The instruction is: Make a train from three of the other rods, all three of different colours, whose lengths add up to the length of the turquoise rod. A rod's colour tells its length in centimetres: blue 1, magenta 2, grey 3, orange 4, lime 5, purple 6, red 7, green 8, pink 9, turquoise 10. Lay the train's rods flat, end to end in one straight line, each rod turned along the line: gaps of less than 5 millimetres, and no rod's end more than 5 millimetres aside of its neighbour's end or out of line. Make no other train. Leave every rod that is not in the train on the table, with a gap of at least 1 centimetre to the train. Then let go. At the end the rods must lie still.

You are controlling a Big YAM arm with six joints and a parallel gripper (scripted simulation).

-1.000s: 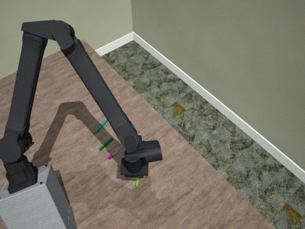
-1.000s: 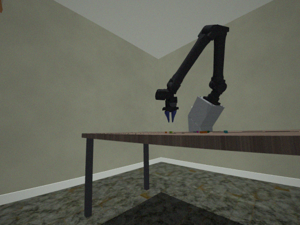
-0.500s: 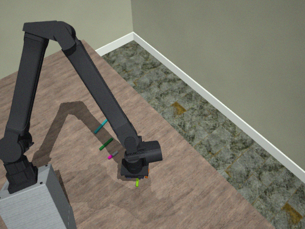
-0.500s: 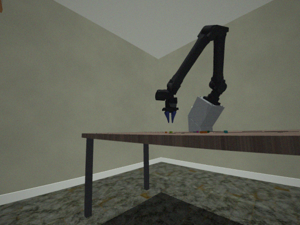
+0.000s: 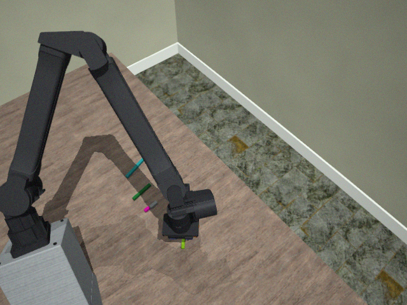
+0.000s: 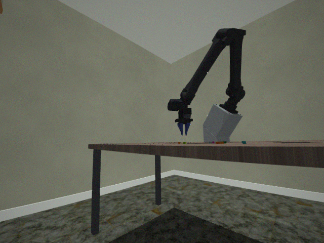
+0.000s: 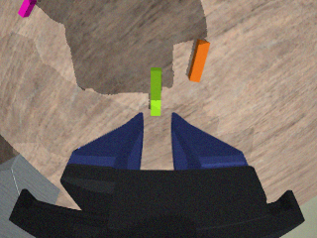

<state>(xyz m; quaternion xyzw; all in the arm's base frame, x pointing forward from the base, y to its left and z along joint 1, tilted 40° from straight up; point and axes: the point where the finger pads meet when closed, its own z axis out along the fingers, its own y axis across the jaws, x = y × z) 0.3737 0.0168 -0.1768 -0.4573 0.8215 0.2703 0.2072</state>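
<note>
Right now the lime rod is 50 mm below my hand. Round my hand: grey rod: 170 mm to the left, 50 mm below, 30 mm behind; then magenta rod: 160 mm to the left, 60 mm behind, 50 mm below; then green rod: 230 mm to the left, 50 mm below, 50 mm behind.
</note>
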